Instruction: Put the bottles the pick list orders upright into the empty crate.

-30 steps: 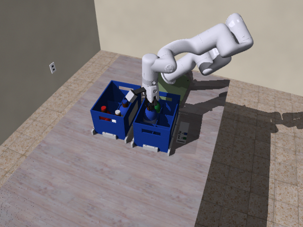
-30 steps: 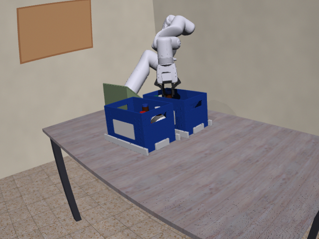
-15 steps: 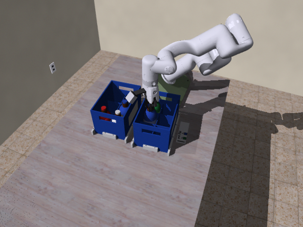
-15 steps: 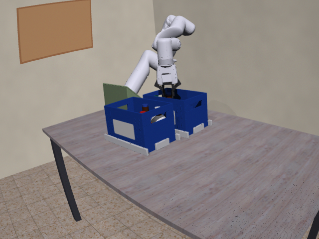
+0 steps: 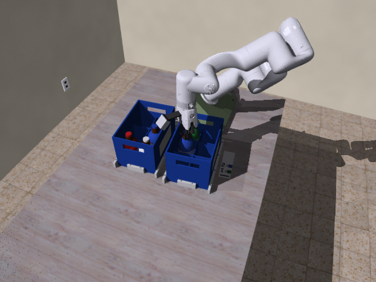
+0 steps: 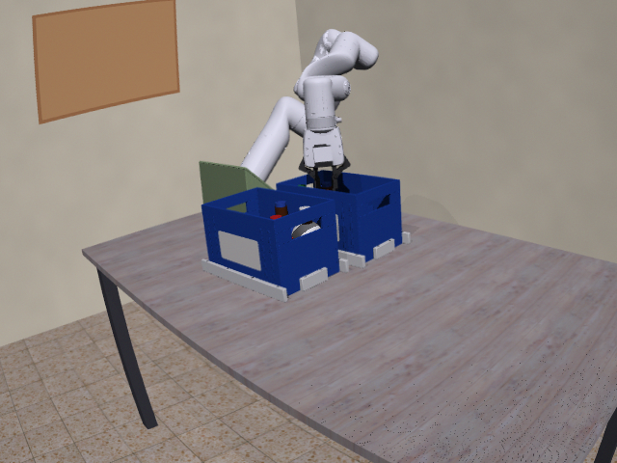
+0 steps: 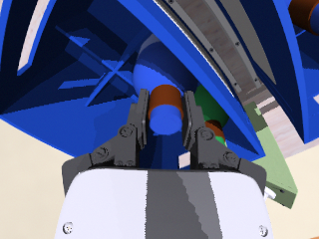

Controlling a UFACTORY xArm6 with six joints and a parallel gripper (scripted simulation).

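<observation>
My hand is 140 mm to the left of the blue-labelled bottle, 90 mm above it and 20 mm short of it. Round my hand: white-labelled bottle (130 mm to the right, 100 mm ahead, 90 mm below); green-labelled bottle (90 mm below, 90 mm behind, 20 mm to the right); pick list (180 mm to the left, 170 mm below, 70 mm behind).
</observation>
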